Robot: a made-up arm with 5 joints.
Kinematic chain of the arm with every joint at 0, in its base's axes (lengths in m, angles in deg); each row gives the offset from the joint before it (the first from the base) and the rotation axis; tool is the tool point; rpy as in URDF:
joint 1: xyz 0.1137 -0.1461 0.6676 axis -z
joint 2: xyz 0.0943 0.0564 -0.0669 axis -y
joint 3: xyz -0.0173 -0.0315 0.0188 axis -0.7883 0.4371 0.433
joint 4: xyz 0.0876 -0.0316 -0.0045 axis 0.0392 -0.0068 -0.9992
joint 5: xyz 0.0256 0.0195 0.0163 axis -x
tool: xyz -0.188 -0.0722 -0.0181 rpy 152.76 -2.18 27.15
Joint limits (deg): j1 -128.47..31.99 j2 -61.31..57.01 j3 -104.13..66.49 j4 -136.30..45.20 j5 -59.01..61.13
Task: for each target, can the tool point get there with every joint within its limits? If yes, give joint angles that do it. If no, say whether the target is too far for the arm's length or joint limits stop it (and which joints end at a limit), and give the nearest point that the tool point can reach.
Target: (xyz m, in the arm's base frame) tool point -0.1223 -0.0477 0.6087
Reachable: no: joint limits stop it (at a limit: joint 1, joint 2, joint 4, joint 5) | nearest point -0.0735 -0.0634 0.6273 | short by 0.055 m
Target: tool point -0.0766 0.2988 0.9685
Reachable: no: too far | nearest point 0.0051 0.1078 0.7722 | short by 0.286 m
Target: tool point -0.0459 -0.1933 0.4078
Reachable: no: joint limits stop it (at a limit: joint 1, joint 3, joint 5) | nearest point 0.0078 -0.1372 0.4710 | short by 0.100 m
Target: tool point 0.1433 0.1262 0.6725
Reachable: yes | joints -108.24 -0.48 42.81 -78.44 -3.72
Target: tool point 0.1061 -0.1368 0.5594
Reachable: yes | joints -41.29 46.63 26.48 28.85 7.27
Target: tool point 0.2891 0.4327 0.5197
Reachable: no: too far | nearest point 0.2127 0.1805 0.5615 | short by 0.267 m
